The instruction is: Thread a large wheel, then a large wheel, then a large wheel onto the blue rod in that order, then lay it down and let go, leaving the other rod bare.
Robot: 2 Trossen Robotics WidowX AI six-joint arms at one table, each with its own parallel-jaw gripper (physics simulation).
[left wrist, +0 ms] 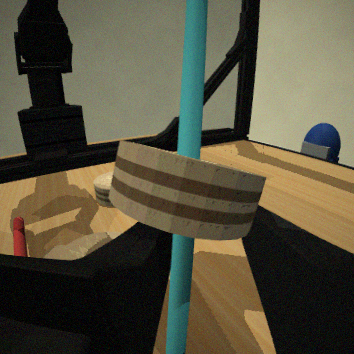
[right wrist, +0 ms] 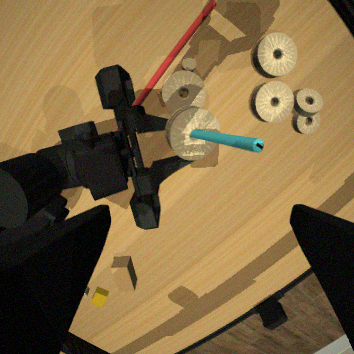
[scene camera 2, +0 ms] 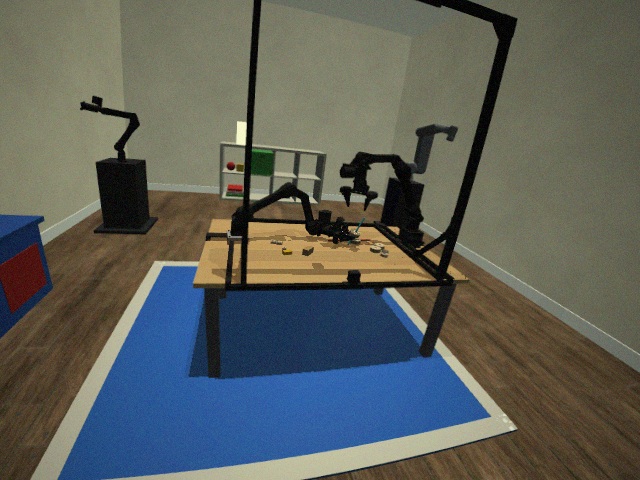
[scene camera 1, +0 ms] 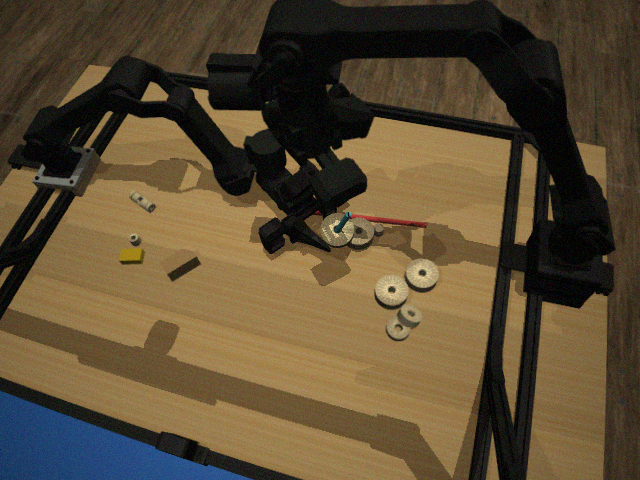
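Seen in the pictures: left gripper, fingertip midpoint: point(left wrist: 207, 206) point(right wrist: 203, 138) point(scene camera 2: 356, 237) point(scene camera 1: 337, 245); right gripper, fingertip midpoint: point(right wrist: 201, 213) point(scene camera 2: 356, 209); left arm's base, origin of the base link: point(scene camera 2: 237, 233) point(scene camera 1: 63, 164); right arm's base, origin of the base link: point(left wrist: 49, 106) point(scene camera 2: 412, 229) point(scene camera 1: 570, 249).
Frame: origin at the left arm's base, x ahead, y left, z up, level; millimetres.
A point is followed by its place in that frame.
The blue rod point(scene camera 1: 343, 222) {z 105, x 608, y -124 mm} point(scene camera 2: 360, 224) {z 96, x 606, y -121 mm} point(left wrist: 192, 75) {z 80, x 600, y -110 mm} point(right wrist: 227, 139) {z 109, x 608, y -117 mm} leans, with one large wheel point(scene camera 1: 329, 233) {z 47, x 582, y -113 mm} point(left wrist: 190, 190) {z 50, x 572, y -85 mm} point(right wrist: 177, 132) {z 56, x 585, y -88 mm} around it. My left gripper point(left wrist: 207, 206) {z 21, x 596, y -118 mm} point(right wrist: 203, 138) {z 21, x 596, y -118 mm} is shut on that wheel; its fingers stand apart against the wheel's lower side, with the rod passing between them. Large wheels point(scene camera 1: 366, 237) {z -9, x 640, y -79 mm} point(scene camera 1: 382, 291) {z -16, x 680, y -175 mm} point(scene camera 1: 413, 273) {z -16, x 728, y -133 mm} lie flat on the table. The red rod point(scene camera 1: 392, 221) {z -28, x 681, y -26 mm} point(left wrist: 19, 237) {z -28, x 706, y -25 mm} point(right wrist: 175, 55) {z -30, x 657, y -28 mm} lies on the table, its near end hidden under the left gripper. My right gripper point(scene camera 2: 357, 207) {z 176, x 571, y -112 mm} point(right wrist: 201, 213) {z 176, x 571, y -112 mm} is wide open and empty above.
Two small wheels point(scene camera 1: 405, 318) {z -7, x 722, y -220 mm} point(scene camera 1: 391, 330) {z -23, x 703, y -238 mm} lie together beside the large ones. A small disc point(scene camera 1: 378, 228) {z -19, x 658, y -50 mm} lies by the nearest large wheel. A yellow block point(scene camera 1: 131, 256) {z -22, x 219, y -173 mm}, a brown block point(scene camera 1: 184, 268) {z -20, x 328, y -183 mm}, a white nut point(scene camera 1: 134, 239) {z -19, x 213, y -139 mm} and a white cylinder point(scene camera 1: 142, 201) {z -18, x 197, y -55 mm} lie at the left.
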